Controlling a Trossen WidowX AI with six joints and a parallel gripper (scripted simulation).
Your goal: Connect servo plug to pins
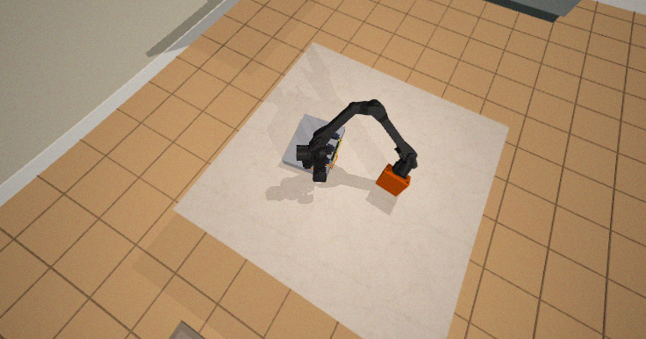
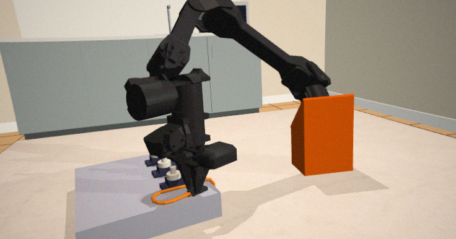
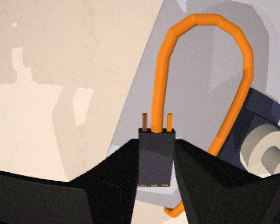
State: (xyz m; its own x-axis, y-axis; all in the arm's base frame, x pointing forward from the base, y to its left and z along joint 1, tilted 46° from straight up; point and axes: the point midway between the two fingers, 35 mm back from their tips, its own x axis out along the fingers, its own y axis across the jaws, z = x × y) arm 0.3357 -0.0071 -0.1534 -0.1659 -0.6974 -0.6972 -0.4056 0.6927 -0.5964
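The dark header strip lies 30 mm behind my gripper tip, 130 mm to the right of it and 10 mm above it. Also, from my gripper tip: grey printed holder: 130 mm ahead, 120 mm to the right, 30 mm below.
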